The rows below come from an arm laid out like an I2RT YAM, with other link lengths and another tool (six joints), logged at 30 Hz.
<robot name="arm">
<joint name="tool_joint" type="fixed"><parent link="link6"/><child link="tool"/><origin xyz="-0.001 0.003 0.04" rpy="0.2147 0 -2.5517"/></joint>
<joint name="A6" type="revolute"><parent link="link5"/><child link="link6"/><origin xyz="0.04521 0 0.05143" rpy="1.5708 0 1.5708"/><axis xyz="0 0 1"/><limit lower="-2.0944" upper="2.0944"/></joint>
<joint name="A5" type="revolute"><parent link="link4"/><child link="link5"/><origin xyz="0.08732 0.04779 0.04" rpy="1.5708 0 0"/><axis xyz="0 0 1"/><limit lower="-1.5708" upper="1.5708"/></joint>
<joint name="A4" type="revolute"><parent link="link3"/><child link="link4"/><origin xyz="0.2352 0.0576 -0.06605" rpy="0 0 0"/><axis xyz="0 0 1"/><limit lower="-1.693" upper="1.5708"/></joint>
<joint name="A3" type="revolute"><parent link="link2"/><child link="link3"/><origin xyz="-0.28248 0 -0.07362" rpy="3.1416 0 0"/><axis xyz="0 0 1"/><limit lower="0" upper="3.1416"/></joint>
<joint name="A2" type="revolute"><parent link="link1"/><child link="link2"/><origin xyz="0.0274 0.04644 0.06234" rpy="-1.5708 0 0"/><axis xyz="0 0 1"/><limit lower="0" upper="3.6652"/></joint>
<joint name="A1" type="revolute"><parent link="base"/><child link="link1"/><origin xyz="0 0 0.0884" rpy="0 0 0"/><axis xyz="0 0 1"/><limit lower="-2.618" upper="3.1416"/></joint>
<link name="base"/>
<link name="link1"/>
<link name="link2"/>
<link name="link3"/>
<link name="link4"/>
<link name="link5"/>
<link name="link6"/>
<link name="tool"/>
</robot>
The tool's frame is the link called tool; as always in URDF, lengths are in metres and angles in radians.
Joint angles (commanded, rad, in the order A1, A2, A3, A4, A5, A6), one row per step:
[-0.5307 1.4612 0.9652 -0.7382 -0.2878 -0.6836]
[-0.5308 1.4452 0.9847 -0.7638 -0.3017 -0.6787]
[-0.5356 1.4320 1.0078 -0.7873 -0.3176 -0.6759]
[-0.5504 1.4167 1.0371 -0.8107 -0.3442 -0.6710]
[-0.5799 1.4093 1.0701 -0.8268 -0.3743 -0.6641]
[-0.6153 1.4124 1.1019 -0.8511 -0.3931 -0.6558]
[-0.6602 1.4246 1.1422 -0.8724 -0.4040 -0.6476]
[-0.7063 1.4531 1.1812 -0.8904 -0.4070 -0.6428]
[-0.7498 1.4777 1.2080 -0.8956 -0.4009 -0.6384]
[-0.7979 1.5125 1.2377 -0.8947 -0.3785 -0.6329]
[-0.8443 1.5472 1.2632 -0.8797 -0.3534 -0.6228]
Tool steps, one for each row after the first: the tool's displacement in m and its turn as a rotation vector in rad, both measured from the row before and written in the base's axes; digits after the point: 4 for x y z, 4 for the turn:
[-0.0003 0.0015 0.0086 0.0084 -0.0147 0.0001]
[0.0001 -0.0001 0.0092 0.0076 -0.0183 -0.0018]
[-0.0002 -0.0022 0.0118 0.0125 -0.0305 -0.0095]
[-0.0003 -0.0068 0.0116 0.0139 -0.0347 -0.0239]
[-0.0024 -0.0087 0.0079 0.0161 -0.0125 -0.0350]
[-0.0023 -0.0133 0.0081 0.0083 -0.0107 -0.0475]
[-0.0019 -0.0155 0.0032 0.0094 0.0044 -0.0489]
[-0.0031 -0.0153 0.0009 0.0002 0.0062 -0.0496]
[-0.0038 -0.0194 -0.0014 -0.0089 0.0175 -0.0616]
[-0.0039 -0.0203 -0.0022 -0.0148 0.0127 -0.0649]

